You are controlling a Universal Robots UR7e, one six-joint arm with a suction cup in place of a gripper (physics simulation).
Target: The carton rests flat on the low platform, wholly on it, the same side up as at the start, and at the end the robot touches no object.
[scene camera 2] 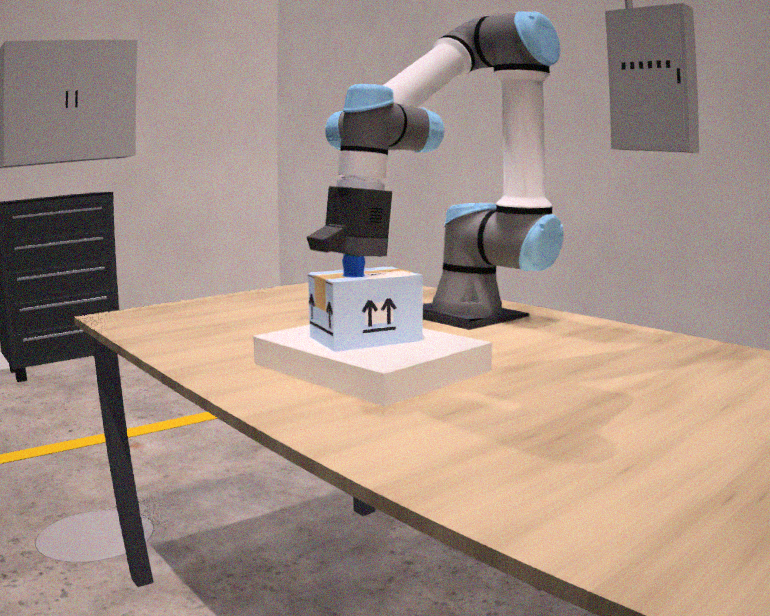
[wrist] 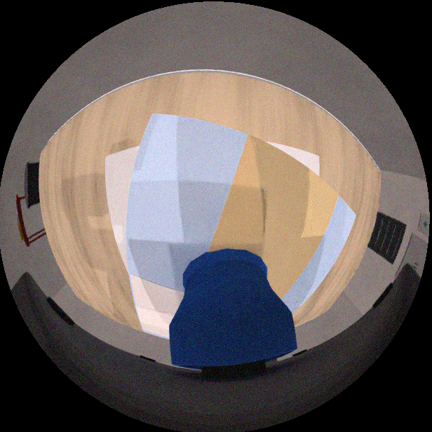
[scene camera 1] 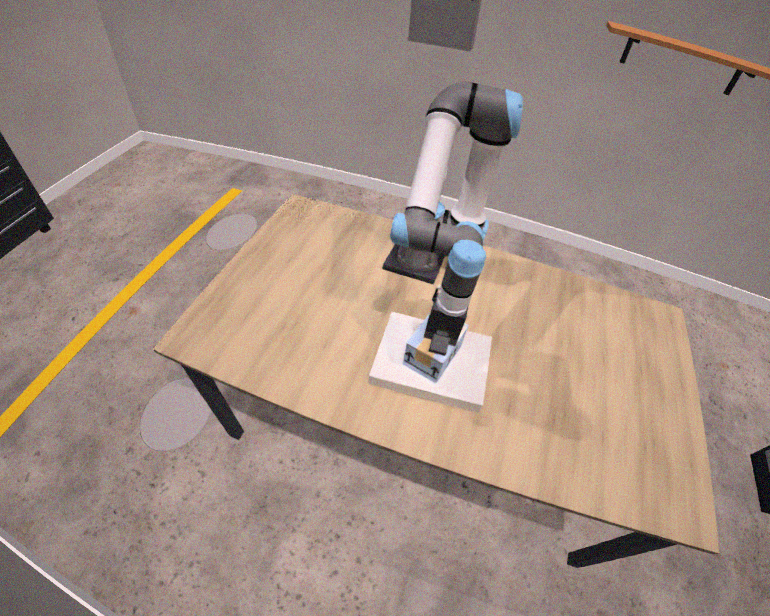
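Seen in the pictures: hand, tool point: (scene camera 2: 351,283); arm's base, link origin: (scene camera 2: 466,309) (scene camera 1: 417,259).
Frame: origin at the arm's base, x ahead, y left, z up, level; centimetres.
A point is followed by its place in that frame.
Observation:
The carton (scene camera 1: 420,367) {x 49.0, y 12.0, z 6.8 cm} (scene camera 2: 346,314) {x 48.6, y 18.0, z 8.8 cm} (wrist: 160,205), pale blue with tan tape, stands upright on the low white platform (scene camera 1: 472,372) {x 43.6, y 26.6, z 3.1 cm} (scene camera 2: 443,366) {x 40.9, y 30.8, z 1.6 cm} (wrist: 117,175), turned at an angle to its edges. Its up arrows point upward. Its visible lower edges lie inside the platform's edges, and I see no gap beneath it in scene camera 2; the far lower edges are hidden. My blue suction cup (scene camera 2: 353,265) (wrist: 227,267) touches the carton's top and is shut on it. In scene camera 1 the cup is hidden behind the black wrist housing.
The platform stands on the wooden table (scene camera 1: 288,321) {x 40.8, y -32.3, z -1.7 cm} (scene camera 2: 545,417) {x 41.9, y 50.5, z -1.7 cm} (wrist: 80,215), in front of the arm's dark base plate (scene camera 1: 411,269) {x 7.5, y -0.4, z 1.4 cm} (scene camera 2: 475,317) {x 5.9, y 7.4, z 0.3 cm}. A dark drawer cabinet (scene camera 2: 57,276) stands beyond the table. Grey boxes (scene camera 2: 70,99) (scene camera 2: 648,83) hang on the walls.

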